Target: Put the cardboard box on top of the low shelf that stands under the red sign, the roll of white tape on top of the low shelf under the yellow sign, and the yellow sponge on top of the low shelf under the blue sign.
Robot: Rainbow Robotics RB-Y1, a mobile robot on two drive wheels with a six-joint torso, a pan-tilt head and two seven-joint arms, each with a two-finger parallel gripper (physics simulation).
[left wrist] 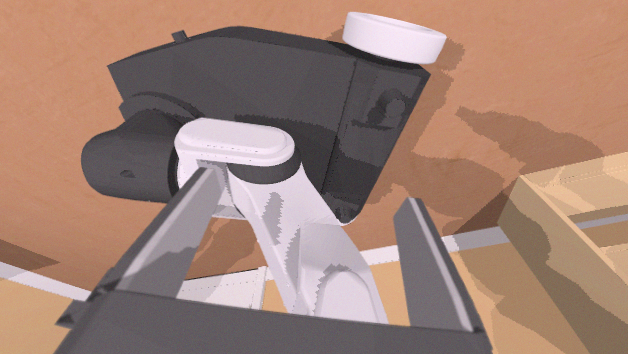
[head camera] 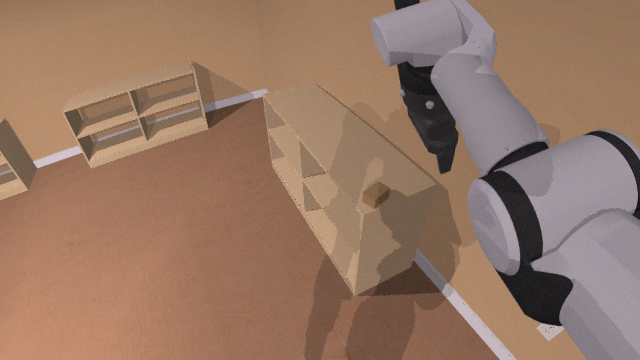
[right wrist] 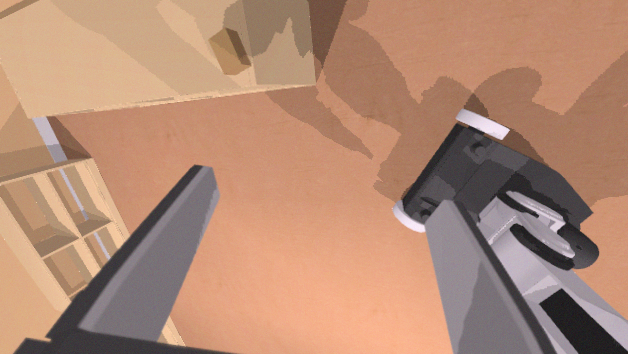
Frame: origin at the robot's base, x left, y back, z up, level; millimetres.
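Seen in the pictures: left gripper, fingertip midpoint: (left wrist: 310, 194); right gripper, fingertip midpoint: (head camera: 432, 148) (right wrist: 326, 197).
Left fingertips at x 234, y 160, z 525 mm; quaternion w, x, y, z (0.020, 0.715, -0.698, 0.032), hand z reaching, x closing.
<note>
A point is followed by its place in that frame.
The brown cardboard box (head camera: 376, 195) {x -160, y -808, z 661 mm} (right wrist: 229, 52) {x -168, y -825, z 660 mm} rests on top of a low wooden shelf (head camera: 300, 107) {x 196, y -1614, z 611 mm} (right wrist: 75, 55) {x 64, y -1465, z 611 mm}, close to the shelf's near end in the head view. My right gripper (head camera: 445, 167) (right wrist: 326, 197) {x -191, y -441, z 1120 mm} is open and empty, apart from the box; in the head view it appears to the right of the shelf top. My left gripper (left wrist: 310, 194) {x 234, y 160, z 525 mm} is open and empty, with my own arm and base showing beyond its fingers. The white tape, the yellow sponge and the coloured signs do not show.
A second low shelf (head camera: 125, 85) {x 1836, y -2244, z 611 mm} stands against the wall at the upper left of the head view. Part of a third shelf (head camera: 19, 160) {x 2947, y -1658, z 239 mm} shows at the left edge. A shelf (left wrist: 525, 215) {x -236, y -824, z 107 mm} also shows at the right of the left wrist view. My dark wheeled base (left wrist: 250, 75) {x 166, y 274, z 169 mm} (right wrist: 515, 170) {x -161, y 199, z 169 mm} stands on the brown floor.
</note>
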